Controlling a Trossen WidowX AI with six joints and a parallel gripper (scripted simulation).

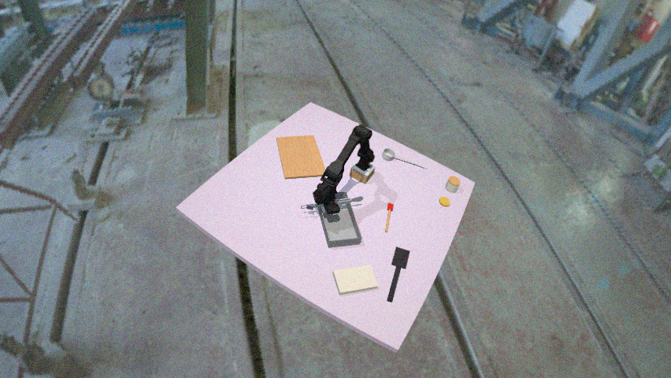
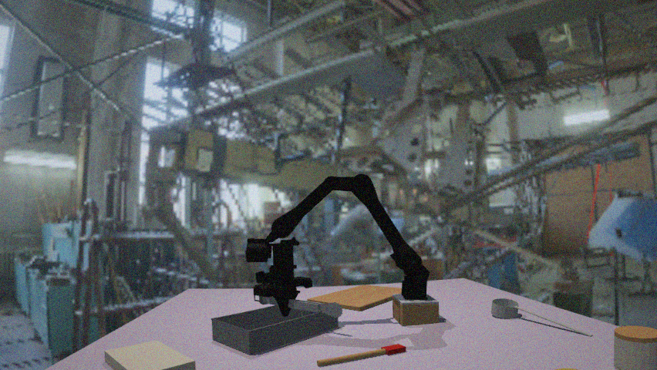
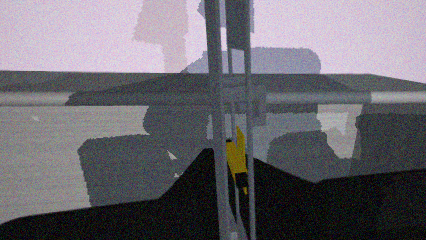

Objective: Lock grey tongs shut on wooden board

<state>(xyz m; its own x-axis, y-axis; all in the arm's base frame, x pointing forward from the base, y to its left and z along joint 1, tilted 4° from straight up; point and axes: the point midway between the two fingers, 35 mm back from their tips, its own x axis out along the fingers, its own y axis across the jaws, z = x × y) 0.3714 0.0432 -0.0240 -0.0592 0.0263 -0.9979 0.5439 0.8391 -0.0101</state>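
Now: the wooden board 23 cm behind my gripper tip, 38 cm to the right of it and 2 cm below it. Also, from my gripper tip: red-tipped spatula (24 cm behind, 25 cm to the left, 2 cm below); then yellow piece (1 cm ahead, 1 cm to the right, 4 cm above); then grey roasting tin (8 cm to the left).
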